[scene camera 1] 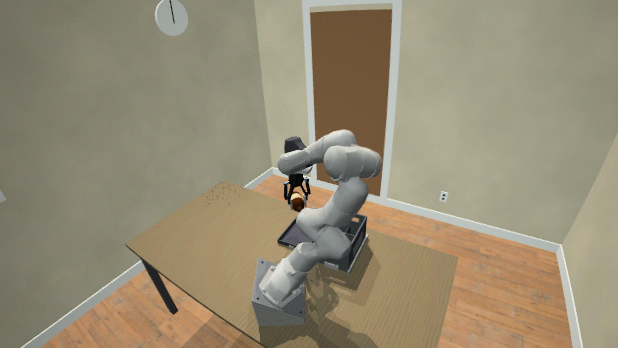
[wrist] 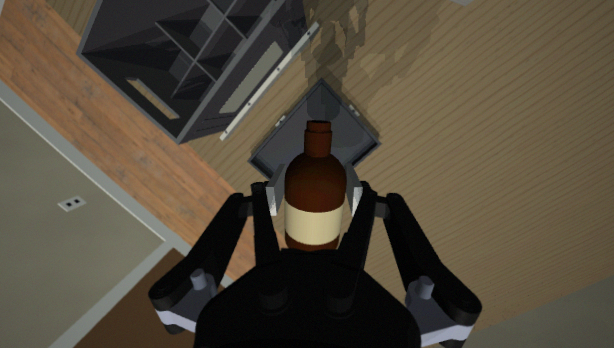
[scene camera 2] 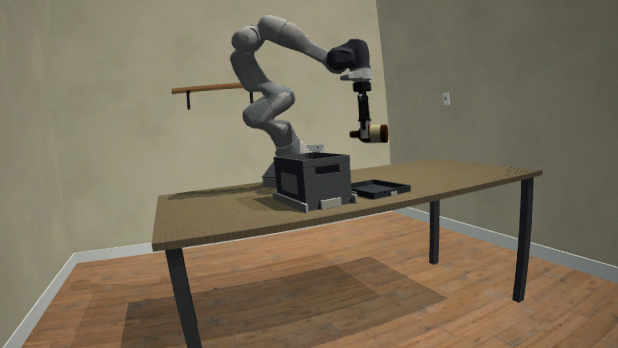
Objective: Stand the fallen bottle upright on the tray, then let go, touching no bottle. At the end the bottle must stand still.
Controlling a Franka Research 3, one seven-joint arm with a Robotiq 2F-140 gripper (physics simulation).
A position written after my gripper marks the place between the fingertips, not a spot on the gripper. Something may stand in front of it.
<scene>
In view: my gripper (wrist: pixel 315 174) and a brown bottle (wrist: pixel 315 181).
</scene>
